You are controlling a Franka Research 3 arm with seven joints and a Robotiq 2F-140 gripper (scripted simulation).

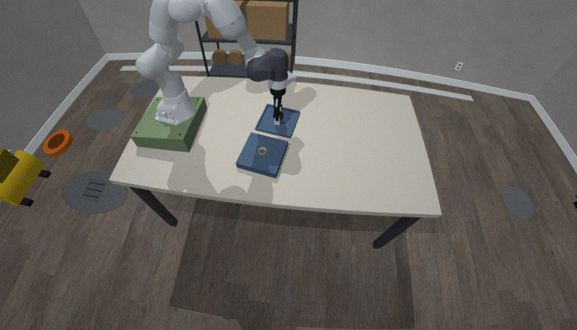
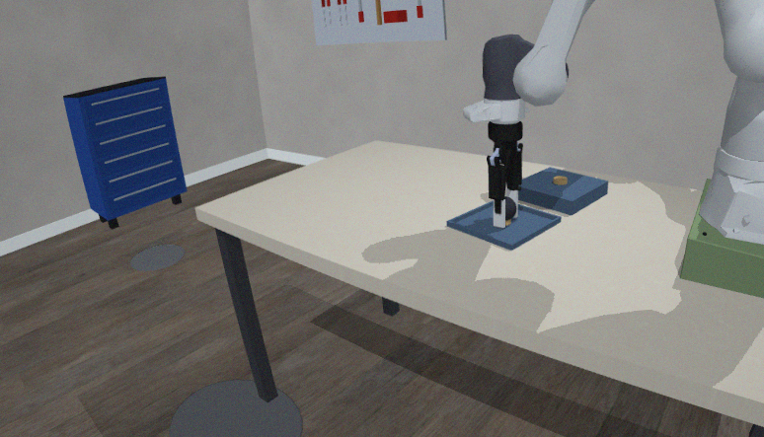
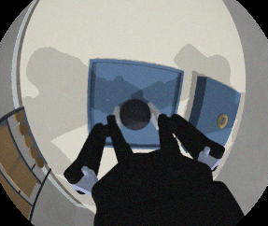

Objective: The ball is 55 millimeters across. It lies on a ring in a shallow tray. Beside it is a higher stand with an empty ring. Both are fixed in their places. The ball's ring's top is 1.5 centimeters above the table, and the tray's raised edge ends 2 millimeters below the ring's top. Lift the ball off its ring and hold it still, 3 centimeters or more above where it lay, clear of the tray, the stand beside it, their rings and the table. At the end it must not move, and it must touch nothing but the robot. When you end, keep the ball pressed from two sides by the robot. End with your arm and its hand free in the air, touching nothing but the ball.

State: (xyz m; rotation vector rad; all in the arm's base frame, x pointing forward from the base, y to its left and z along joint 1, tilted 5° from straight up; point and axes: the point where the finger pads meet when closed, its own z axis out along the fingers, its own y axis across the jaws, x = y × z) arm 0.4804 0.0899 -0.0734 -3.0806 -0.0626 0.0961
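The dark ball lies right at my hand. Round my hand: shallow blue tray 30 mm below; blue stand 230 mm to the right, 40 mm behind, 10 mm below.
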